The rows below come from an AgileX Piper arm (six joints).
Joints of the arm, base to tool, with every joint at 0 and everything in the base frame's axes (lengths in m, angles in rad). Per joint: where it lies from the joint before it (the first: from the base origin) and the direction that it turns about. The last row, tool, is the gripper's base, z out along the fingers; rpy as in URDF.
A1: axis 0 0 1 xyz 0 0 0.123
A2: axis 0 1 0 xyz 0 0 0
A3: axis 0 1 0 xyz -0.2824 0 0.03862
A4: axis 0.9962 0 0.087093 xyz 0.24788 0 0.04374
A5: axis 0 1 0 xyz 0 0 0
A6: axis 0.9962 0 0.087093 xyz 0.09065 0 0.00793
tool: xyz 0 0 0 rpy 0 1.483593 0
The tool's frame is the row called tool.
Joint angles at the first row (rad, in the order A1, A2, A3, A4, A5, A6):
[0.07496, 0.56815, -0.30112, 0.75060, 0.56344, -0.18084]
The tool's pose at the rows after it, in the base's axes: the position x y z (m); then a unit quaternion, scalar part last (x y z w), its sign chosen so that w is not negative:
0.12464 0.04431 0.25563 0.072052 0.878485 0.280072 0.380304
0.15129 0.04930 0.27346 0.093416 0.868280 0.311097 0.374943
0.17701 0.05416 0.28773 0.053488 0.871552 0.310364 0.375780
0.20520 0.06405 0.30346 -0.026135 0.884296 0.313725 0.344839
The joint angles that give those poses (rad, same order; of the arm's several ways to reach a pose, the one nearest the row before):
[0.07503, 0.70708, -0.41381, 0.77516, 0.57900, -0.24961]
[0.07499, 0.82994, -0.51100, 0.88424, 0.56748, -0.28592]
[0.07498, 0.94564, -0.61502, 0.92854, 0.59351, -0.39907]
[0.07870, 1.08588, -0.76793, 0.91353, 0.72410, -0.49768]

